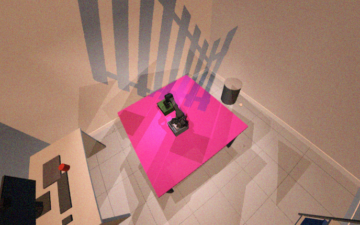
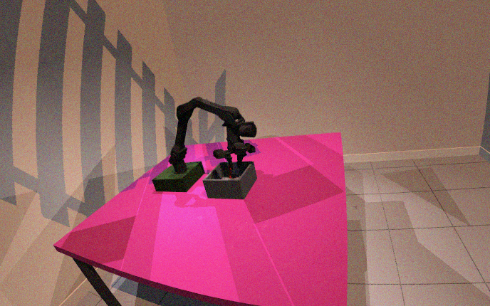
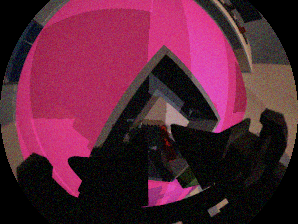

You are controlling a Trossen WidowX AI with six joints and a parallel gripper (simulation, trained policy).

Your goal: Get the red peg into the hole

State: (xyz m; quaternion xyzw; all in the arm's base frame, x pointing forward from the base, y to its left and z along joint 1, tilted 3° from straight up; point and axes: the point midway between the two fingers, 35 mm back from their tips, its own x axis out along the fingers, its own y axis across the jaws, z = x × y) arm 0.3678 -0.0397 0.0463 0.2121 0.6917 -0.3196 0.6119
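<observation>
Now: gripper tip 40 mm past the red peg, 20 mm above it and 10 mm to the right of it. From my gripper tip the other things lie so: grey box: 80 mm below, 40 mm behind.
</observation>
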